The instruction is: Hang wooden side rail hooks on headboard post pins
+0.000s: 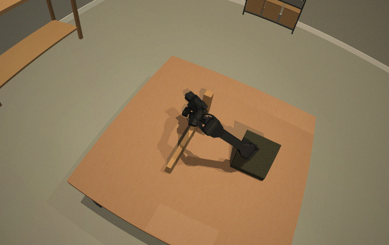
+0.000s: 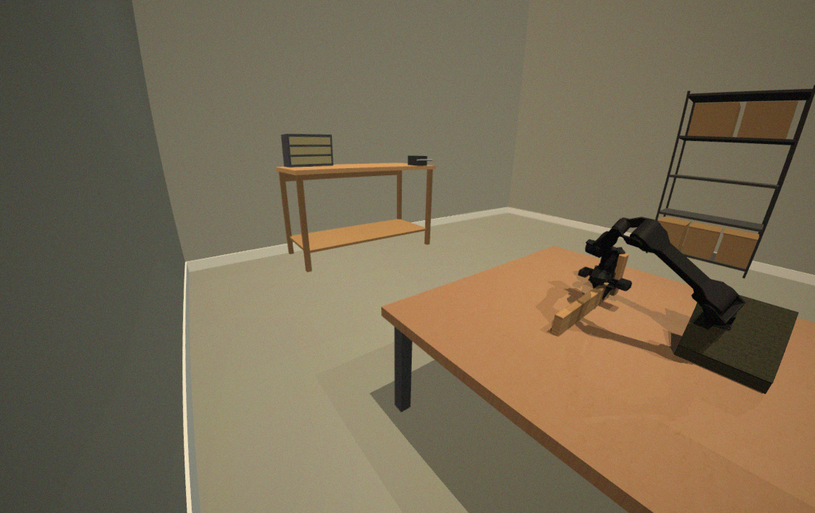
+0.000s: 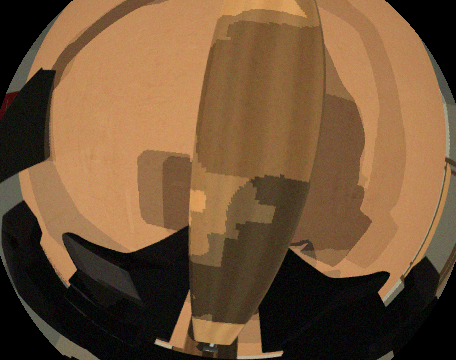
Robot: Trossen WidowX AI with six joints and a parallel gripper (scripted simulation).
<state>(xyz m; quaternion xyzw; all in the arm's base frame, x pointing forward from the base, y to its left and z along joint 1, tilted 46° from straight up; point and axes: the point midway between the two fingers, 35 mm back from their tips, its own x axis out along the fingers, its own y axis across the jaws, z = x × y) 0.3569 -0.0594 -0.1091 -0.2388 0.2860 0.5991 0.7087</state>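
Right now the wooden headboard post is 2 cm behind my gripper tip, 14 cm to the right of it and 6 cm above it.
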